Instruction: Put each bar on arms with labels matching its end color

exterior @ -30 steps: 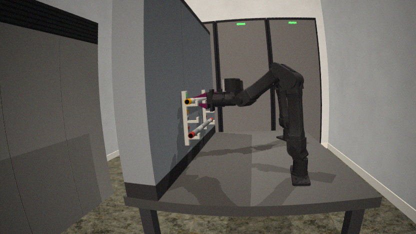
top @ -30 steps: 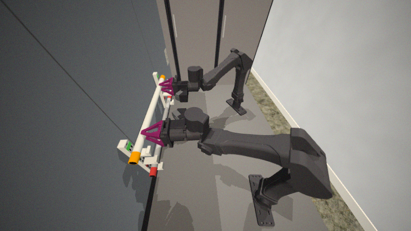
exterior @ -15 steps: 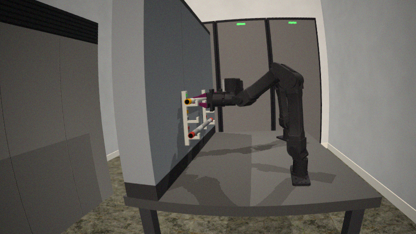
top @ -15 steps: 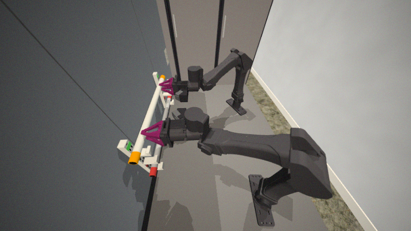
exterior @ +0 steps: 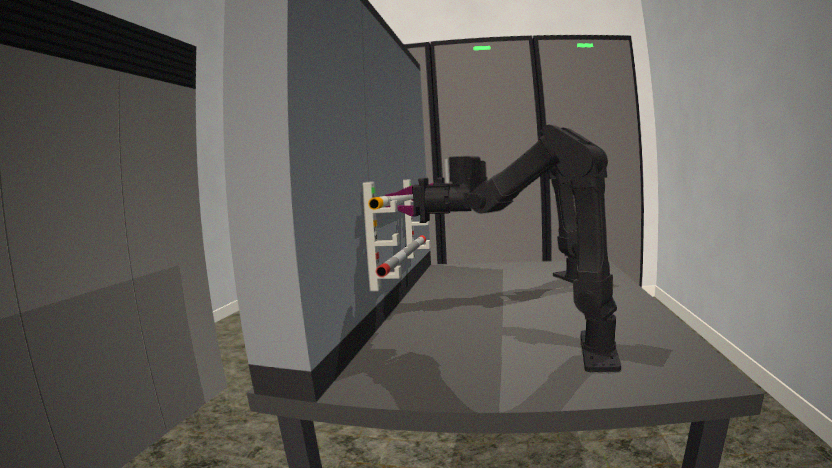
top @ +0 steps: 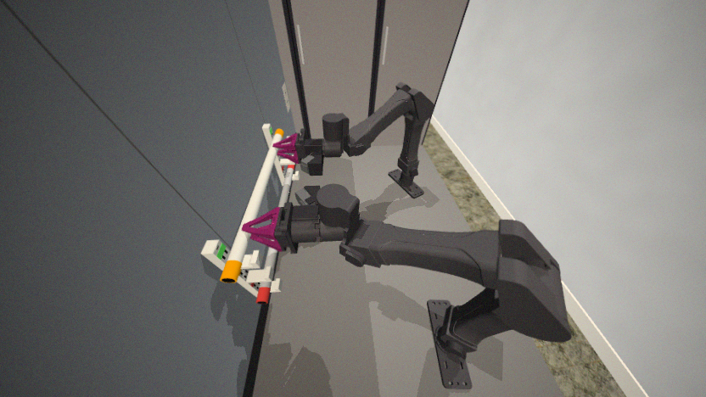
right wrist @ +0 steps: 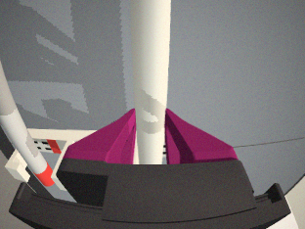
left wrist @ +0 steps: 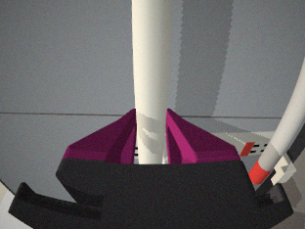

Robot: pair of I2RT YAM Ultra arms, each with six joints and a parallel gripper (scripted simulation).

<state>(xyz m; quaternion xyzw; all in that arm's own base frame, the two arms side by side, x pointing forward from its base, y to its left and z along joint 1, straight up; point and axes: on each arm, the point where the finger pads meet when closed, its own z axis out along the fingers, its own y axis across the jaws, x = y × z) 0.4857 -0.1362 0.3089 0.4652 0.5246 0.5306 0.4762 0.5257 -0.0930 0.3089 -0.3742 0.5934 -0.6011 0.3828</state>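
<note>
Right now the orange-ended bar is 20 mm ahead of my left hand and 150 mm to the right of it. The rest, counted from my left hand: grey wall panel 120 mm ahead, 170 mm to the right, 120 mm above; then red-ended bar 10 mm ahead, 150 mm to the right, 150 mm below.
The orange-ended bar is 15 cm to the left of my right hand. The rest, counted from my right hand: grey wall panel (9 cm ahead, 13 cm to the left, 12 cm above); then red-ended bar (1 cm behind, 14 cm to the left, 15 cm below).
</note>
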